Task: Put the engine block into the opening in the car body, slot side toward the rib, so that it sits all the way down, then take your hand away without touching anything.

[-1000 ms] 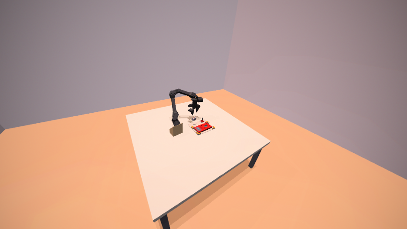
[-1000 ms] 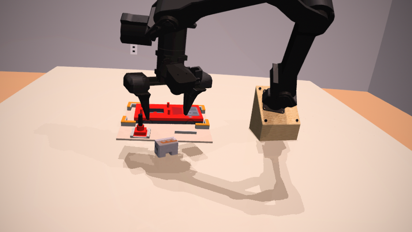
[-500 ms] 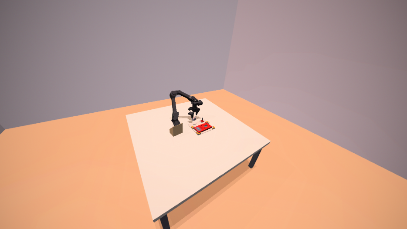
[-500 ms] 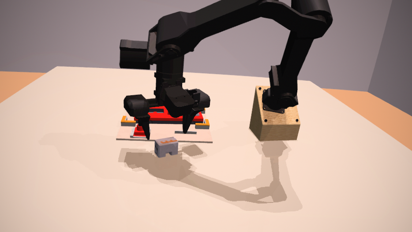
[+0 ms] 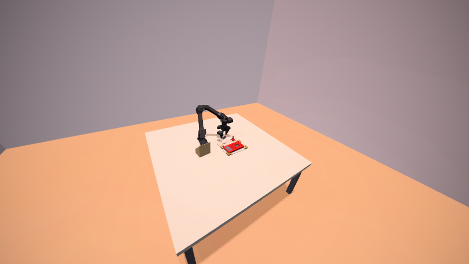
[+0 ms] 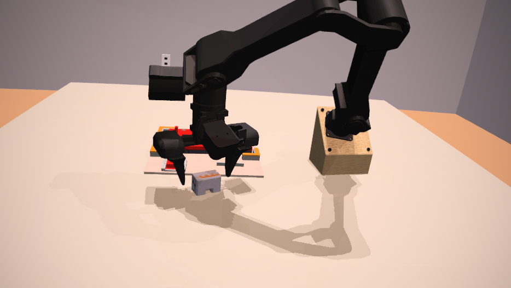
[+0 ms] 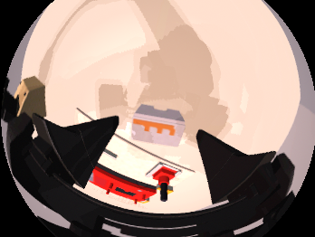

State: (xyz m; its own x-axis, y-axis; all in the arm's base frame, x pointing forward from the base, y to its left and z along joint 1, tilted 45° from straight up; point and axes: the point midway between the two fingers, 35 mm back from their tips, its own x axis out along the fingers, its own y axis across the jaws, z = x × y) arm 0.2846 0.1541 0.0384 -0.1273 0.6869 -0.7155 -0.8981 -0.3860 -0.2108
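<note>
My gripper tip is 10 mm above the grey engine block. Round my gripper tip: black post (70 mm ahead, 90 mm to the right, 10 mm above); pale plate (10 mm ahead, 190 mm to the right, 10 mm below).
</note>
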